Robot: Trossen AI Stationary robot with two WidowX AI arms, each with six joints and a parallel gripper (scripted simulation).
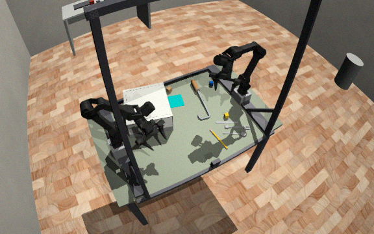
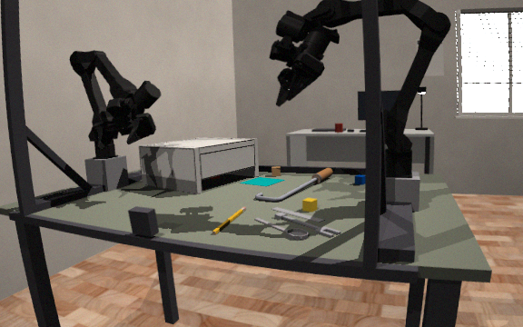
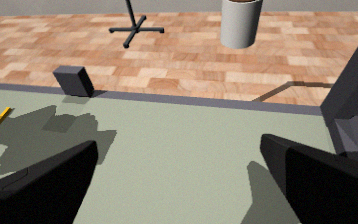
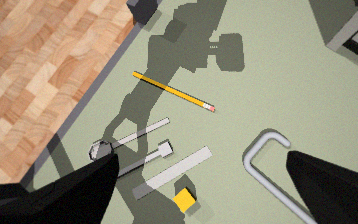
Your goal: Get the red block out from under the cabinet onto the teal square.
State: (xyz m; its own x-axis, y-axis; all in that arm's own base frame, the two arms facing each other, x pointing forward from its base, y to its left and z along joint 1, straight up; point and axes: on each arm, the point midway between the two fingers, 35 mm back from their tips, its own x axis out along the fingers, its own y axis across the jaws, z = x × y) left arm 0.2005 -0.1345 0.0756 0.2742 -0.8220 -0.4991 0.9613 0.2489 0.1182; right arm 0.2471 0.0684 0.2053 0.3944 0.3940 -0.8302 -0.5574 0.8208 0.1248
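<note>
My right gripper is now 280 mm above the teal square, 270 mm short of it and 180 mm to the right of it. Also, from my right hand: hook tool: 270 mm below, 200 mm ahead, 50 mm to the left; yellow cube: 270 mm below, 50 mm to the right, 20 mm behind; pencil: 270 mm below, 140 mm behind, 100 mm to the left.
</note>
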